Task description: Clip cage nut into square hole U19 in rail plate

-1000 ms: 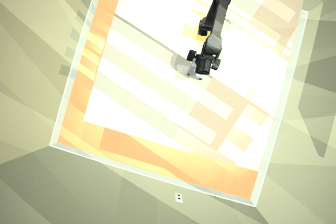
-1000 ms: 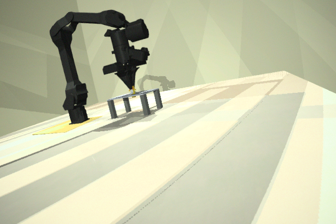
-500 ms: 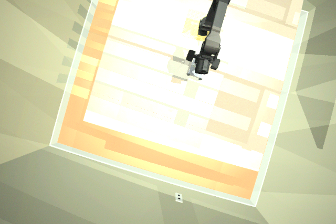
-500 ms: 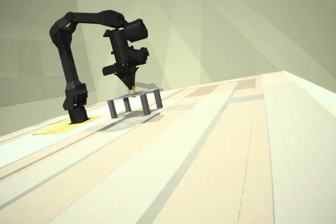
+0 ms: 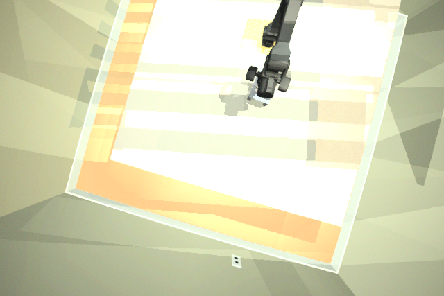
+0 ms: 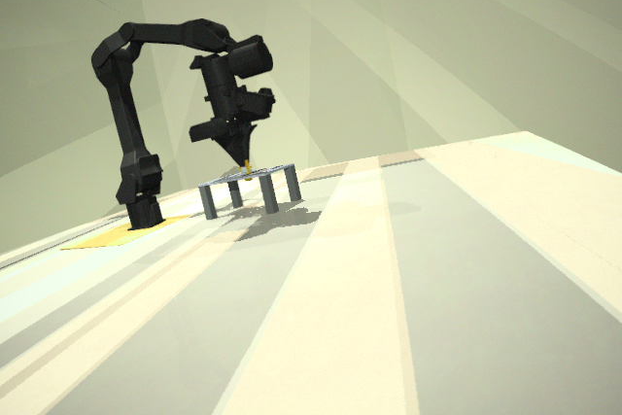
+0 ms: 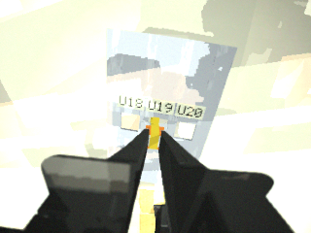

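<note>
Right now my gripper tip is 10 mm above the yellow cage nut.
</note>
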